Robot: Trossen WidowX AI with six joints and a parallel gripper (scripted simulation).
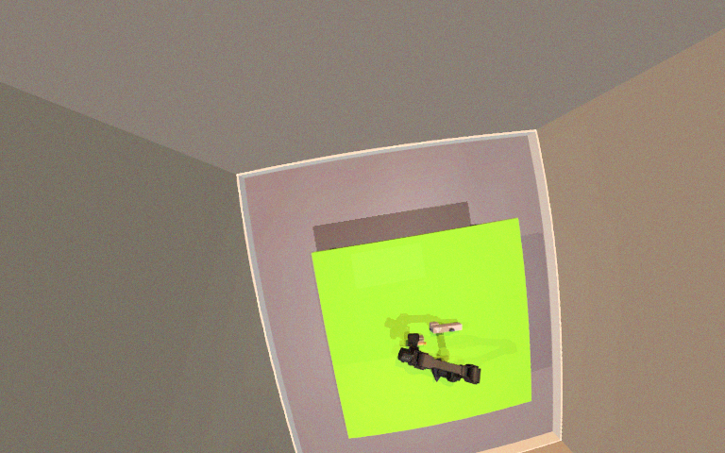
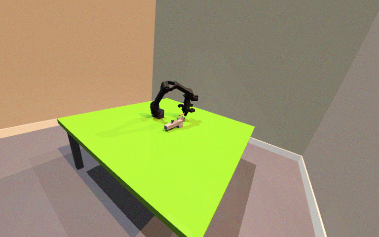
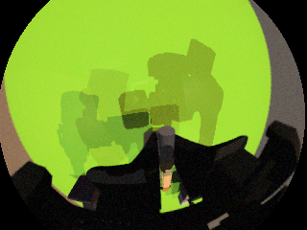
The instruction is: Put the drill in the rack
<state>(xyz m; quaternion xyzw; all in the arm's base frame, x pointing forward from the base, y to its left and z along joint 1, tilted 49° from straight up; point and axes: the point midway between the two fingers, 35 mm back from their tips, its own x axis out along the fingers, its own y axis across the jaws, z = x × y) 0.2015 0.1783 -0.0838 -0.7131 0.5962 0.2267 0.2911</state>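
My gripper tip is 5 cm to the left of the slotted rack and 3 cm above it. The rest, counted from my gripper tip: drill 4 cm to the right, 3 cm above; holder block 7 cm ahead, 22 cm to the right, 1 cm below; small dark key 7 cm ahead, 25 cm to the right, 1 cm above.
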